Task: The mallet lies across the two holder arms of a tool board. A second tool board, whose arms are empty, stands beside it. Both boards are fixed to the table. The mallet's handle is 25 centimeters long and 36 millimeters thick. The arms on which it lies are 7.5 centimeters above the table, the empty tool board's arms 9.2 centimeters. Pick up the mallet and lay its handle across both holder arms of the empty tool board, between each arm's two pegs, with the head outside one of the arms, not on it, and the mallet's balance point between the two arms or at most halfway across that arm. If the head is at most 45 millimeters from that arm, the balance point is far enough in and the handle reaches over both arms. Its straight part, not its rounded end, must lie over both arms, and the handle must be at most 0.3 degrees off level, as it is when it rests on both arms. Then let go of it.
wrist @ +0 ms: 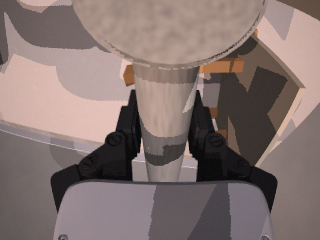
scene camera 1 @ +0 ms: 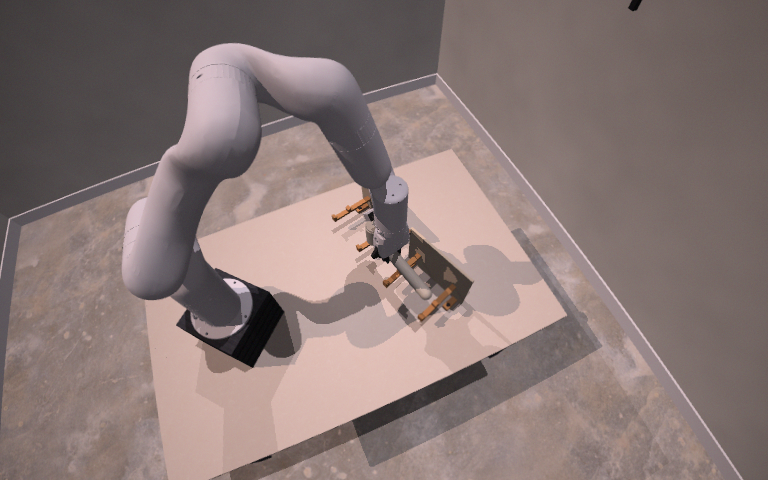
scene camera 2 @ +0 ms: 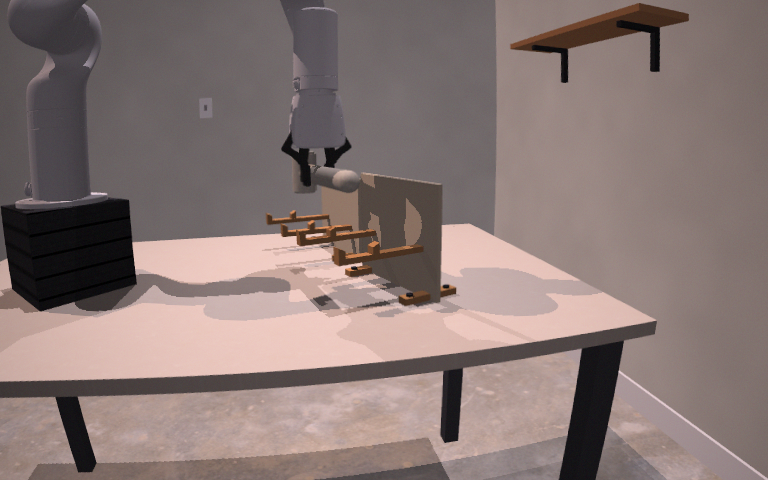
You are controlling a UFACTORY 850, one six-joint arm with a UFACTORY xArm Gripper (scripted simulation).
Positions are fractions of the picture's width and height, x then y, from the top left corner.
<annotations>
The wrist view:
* my gripper: 0.52, 0.43
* grey mallet: 0.52, 0.21
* tool board: 0.80, 0.44
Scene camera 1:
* my gripper: 0.51, 0.53
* grey mallet: 0.52, 0.54
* tool board: 0.59, 0.59
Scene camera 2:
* my gripper: 0.41, 0.39
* grey mallet: 0.45, 0.38
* tool board: 0.52, 0.45
</annotations>
